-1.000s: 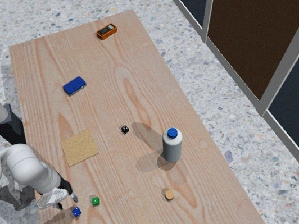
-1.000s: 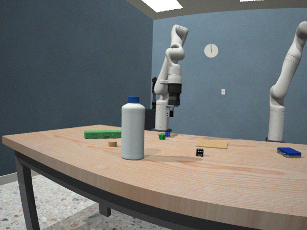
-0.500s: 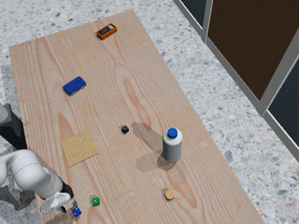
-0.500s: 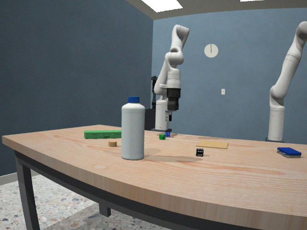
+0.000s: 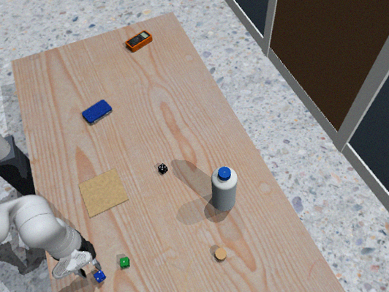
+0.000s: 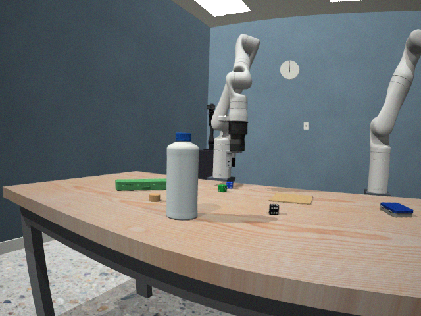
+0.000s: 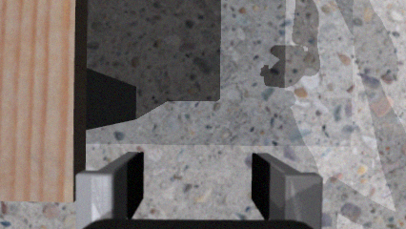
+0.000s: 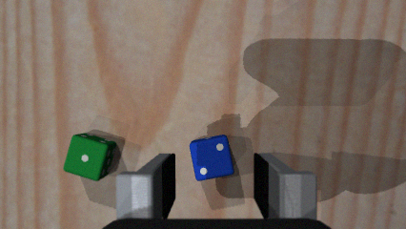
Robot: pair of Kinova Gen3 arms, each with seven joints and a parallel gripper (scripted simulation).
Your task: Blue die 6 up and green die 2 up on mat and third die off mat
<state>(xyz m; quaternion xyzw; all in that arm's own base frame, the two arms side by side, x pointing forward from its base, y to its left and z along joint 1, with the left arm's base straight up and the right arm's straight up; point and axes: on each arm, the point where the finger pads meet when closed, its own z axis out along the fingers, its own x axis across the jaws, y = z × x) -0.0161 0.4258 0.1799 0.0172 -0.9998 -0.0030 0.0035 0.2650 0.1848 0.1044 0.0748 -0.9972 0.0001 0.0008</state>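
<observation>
Now: right hand 90 mm above the blue die. The rest, counted from my right hand: green case: 240 mm to the right, 240 mm ahead, 90 mm below; then green die: 90 mm below, 80 mm ahead, 10 mm to the left; then tan mat: 280 mm to the left, 100 mm below, 70 mm ahead.
</observation>
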